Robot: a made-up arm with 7 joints. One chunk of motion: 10 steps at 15 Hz.
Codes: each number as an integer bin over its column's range. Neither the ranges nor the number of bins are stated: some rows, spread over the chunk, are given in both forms.
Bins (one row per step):
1: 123 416 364 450 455 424 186
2: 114 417 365 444 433 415 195
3: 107 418 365 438 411 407 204
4: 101 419 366 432 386 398 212
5: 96 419 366 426 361 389 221
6: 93 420 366 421 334 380 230
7: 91 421 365 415 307 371 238
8: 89 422 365 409 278 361 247
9: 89 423 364 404 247 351 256
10: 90 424 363 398 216 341 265
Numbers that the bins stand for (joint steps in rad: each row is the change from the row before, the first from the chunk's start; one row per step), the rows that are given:
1: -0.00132 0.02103 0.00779 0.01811 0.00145 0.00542 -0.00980
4: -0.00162 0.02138 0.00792 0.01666 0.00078 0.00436 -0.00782
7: -0.00175 0.02161 0.00786 0.01530 0.00000 0.00325 -0.00584
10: -0.00177 0.02195 0.00773 0.01393 -0.00089 0.00201 -0.00377
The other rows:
2: -0.00144 0.02115 0.00786 0.01762 0.00124 0.00505 -0.00912
3: -0.00153 0.02126 0.00786 0.01714 0.00102 0.00473 -0.00843
5: -0.00168 0.02138 0.00792 0.01618 0.00053 0.00399 -0.00713
6: -0.00173 0.02149 0.00792 0.01578 0.00027 0.00362 -0.00645
8: -0.00178 0.02172 0.00786 0.01482 -0.00028 0.00284 -0.00515
9: -0.00178 0.02184 0.00779 0.01441 -0.00058 0.00242 -0.00446

